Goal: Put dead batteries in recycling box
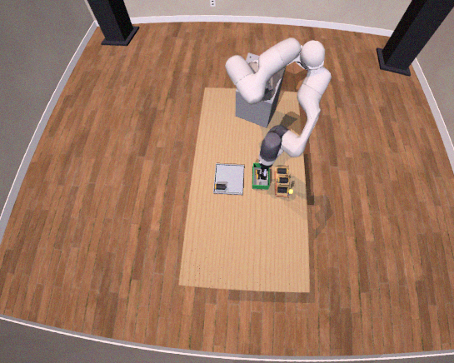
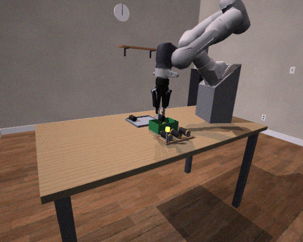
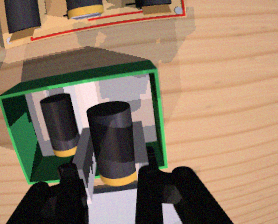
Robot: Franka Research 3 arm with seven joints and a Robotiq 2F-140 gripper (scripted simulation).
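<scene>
The green recycling box lies 30 mm behind my hand and 90 mm below it. The rest, counted from my hand: grey tray: 20 mm ahead, 200 mm to the right, 110 mm below.
</scene>
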